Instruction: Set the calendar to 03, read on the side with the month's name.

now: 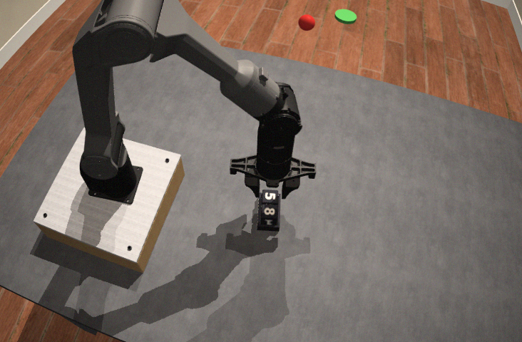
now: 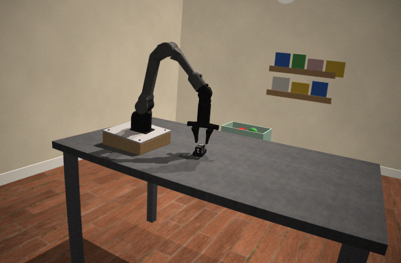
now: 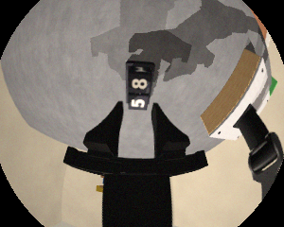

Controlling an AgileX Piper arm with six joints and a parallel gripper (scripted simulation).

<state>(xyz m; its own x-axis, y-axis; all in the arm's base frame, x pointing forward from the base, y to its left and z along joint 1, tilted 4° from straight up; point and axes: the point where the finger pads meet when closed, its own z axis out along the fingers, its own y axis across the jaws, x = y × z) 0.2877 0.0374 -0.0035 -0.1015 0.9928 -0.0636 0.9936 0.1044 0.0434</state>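
Right now my hand is 3 cm above the black cube. From my hand the other things lie so: dark tray: 2 cm to the right, 4 cm below.
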